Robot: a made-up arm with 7 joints.
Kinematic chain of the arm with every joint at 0, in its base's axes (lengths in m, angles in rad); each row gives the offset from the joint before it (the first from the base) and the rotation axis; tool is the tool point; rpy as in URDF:
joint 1: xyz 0 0 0.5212 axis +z
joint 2: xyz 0 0 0 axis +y
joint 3: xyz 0 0 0.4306 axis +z
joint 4: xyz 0.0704 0 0 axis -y
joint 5: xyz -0.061 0 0.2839 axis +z
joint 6: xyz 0 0 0 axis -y
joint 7: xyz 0.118 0 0 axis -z
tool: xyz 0 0 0 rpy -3.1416 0 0
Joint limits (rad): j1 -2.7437..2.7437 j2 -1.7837..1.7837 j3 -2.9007..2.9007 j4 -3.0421..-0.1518 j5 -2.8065..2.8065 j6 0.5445..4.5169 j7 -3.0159..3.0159
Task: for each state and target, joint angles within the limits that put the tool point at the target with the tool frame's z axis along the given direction. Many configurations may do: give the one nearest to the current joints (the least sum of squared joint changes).
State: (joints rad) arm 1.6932 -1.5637 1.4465 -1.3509 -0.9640 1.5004 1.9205
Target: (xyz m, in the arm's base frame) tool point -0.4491 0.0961 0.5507 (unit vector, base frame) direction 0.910 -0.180 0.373
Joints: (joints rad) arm 0.8573 -1.5956 1.5306 -2.1868 -0.4385 1.1868 1.9205
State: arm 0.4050 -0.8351 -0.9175 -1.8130 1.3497 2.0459 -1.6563
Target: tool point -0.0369 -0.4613 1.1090 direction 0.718 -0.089 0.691
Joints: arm 0.6062 -0.5429 -1.1528 -1.1001 1.4419 2.5509 -1.6563
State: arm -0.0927 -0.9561 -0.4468 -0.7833 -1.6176 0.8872 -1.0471
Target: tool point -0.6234 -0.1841 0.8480 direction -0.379 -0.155 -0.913
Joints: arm -0.2744 -1.4826 -0.7878 -1.3951 -1.9358 1.1228 -1.0471
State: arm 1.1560 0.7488 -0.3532 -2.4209 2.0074 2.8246 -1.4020
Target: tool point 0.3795 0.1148 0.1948 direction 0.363 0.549 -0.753
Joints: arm 0.6689 1.3463 -0.2687 -1.9691 2.5987 2.1583 -1.4020
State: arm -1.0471 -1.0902 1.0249 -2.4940 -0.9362 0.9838 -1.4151
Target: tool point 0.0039 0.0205 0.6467 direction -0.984 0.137 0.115
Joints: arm -0.8574 -1.0713 0.6599 -3.0421 -0.5954 0.6955 -1.4151
